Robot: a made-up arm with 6 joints.
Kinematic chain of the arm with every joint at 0, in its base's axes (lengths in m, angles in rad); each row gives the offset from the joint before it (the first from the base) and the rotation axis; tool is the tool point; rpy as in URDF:
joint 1: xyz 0 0 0.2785 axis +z
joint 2: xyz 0 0 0 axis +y
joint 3: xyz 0.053 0 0.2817 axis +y
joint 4: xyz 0.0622 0 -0.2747 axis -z
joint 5: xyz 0 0 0 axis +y
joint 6: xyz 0.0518 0 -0.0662 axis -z
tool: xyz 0 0 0 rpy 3.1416 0 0
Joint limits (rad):
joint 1: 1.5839..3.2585
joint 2: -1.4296..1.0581
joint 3: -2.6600..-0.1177
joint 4: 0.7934..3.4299
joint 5: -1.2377..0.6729
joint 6: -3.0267..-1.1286
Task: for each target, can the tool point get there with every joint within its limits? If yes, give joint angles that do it. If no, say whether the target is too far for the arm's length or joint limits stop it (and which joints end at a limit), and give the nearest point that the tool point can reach.
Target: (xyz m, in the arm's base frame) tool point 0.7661 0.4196 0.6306
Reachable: no: too far | nearest point 0.5633 0.1271 0.5282 | short by 0.370 m
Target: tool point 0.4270 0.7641 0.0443
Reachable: no: too far | nearest point 0.0618 0.5463 0.1870 | short by 0.449 m
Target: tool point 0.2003 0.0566 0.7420
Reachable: yes | joints 3.0493 -1.0456 -1.9271 2.0447 -0.8877 -2.3958
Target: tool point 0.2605 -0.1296 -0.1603
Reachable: no: joint limits stop it (at a limit: joint 1, joint 2) | nearest point 0.0461 0.0591 0.0910 | short by 0.380 m
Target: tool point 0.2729 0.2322 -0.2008
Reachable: no: joint limits stop it (at a limit: joint 1, joint 2) | nearest point 0.0546 0.2466 0.0288 | short by 0.317 m
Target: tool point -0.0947 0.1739 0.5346
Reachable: yes | joints 2.2046 -0.7319 -0.8031 2.5393 0.0708 -2.1204
